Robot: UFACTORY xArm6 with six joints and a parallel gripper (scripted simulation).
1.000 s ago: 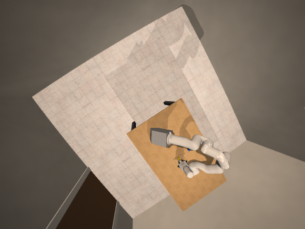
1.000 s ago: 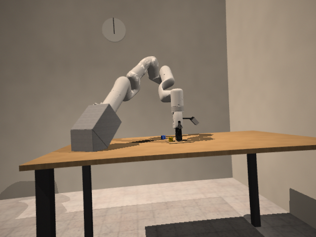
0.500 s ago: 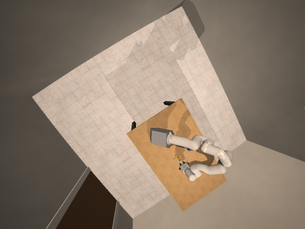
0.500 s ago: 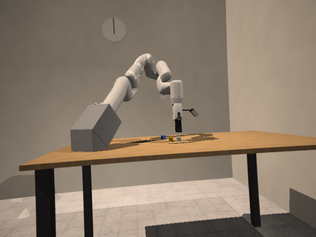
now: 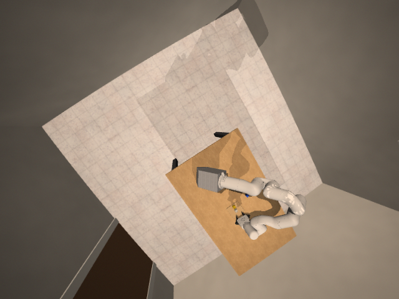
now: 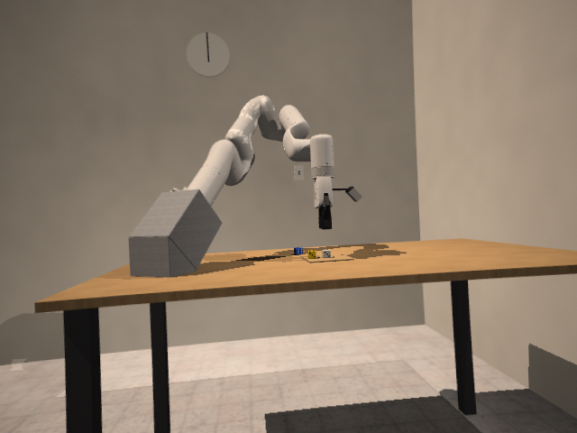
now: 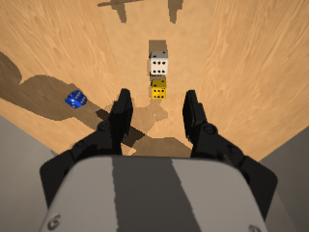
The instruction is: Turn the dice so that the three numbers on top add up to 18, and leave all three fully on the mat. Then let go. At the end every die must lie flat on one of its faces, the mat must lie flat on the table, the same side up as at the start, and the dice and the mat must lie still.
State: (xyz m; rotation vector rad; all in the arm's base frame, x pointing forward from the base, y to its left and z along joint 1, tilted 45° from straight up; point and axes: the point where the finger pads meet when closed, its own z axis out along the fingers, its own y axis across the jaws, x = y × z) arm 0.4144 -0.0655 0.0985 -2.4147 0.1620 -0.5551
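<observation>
Now: the blue die 80 mm behind my hand, 170 mm to the left of it and 100 mm below it. Also, from my hand: white die 100 mm below; yellow die 50 mm behind, 100 mm below; tan mat 110 mm below.
</observation>
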